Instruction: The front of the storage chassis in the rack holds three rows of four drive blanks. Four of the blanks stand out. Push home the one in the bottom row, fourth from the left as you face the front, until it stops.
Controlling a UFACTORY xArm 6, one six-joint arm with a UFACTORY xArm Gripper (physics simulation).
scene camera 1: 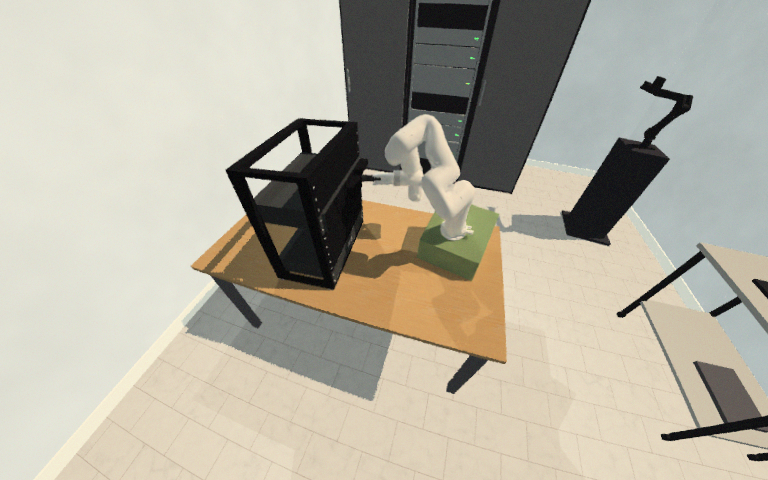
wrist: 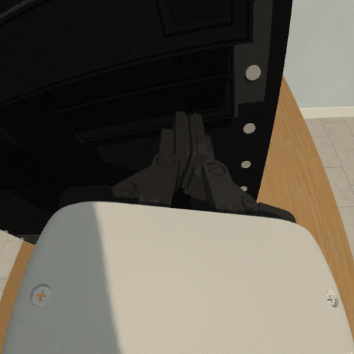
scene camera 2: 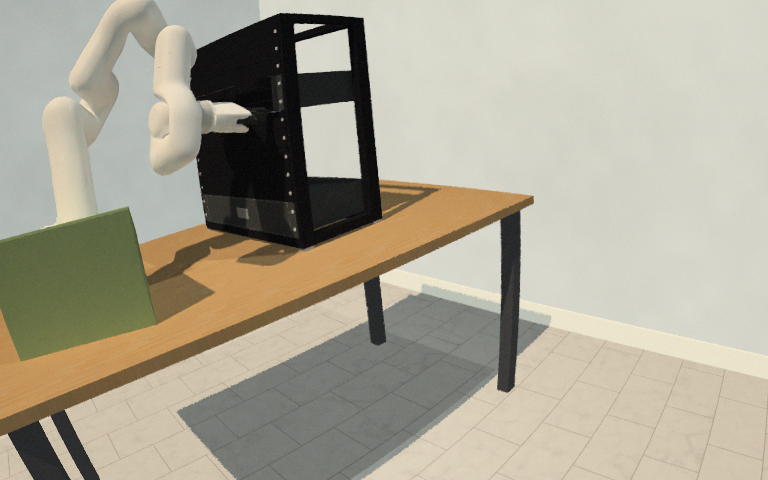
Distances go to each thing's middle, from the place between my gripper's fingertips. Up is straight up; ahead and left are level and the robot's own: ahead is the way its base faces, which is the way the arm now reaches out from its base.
I see the black rack (scene camera 2: 254,184) 11 cm ahead of my hand, 21 cm to the left of it and 5 cm below it.
